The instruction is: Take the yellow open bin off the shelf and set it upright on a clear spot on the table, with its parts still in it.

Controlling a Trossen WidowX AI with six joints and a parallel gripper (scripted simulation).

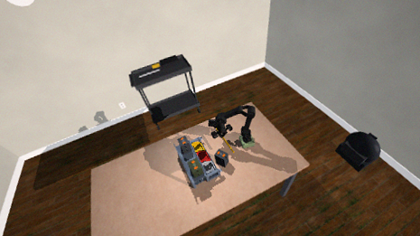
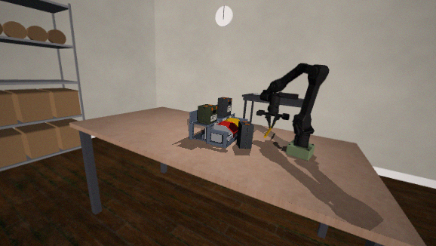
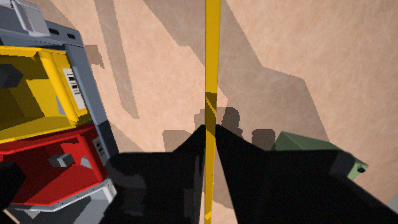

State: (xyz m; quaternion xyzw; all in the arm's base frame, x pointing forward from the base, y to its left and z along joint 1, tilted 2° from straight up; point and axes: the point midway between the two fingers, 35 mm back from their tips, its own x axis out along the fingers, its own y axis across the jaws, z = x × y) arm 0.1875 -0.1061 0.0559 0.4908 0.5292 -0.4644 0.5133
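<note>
Now: hand 260 mm short of the yellow open bin, 70 mm above it and 10 mm to the left of it. From my hand the other things lie so: yellow bar 30 mm below; red bin 250 mm ahead, 100 mm to the left, 70 mm below; black box 180 mm to the left, 90 mm ahead, 50 mm below.
</note>
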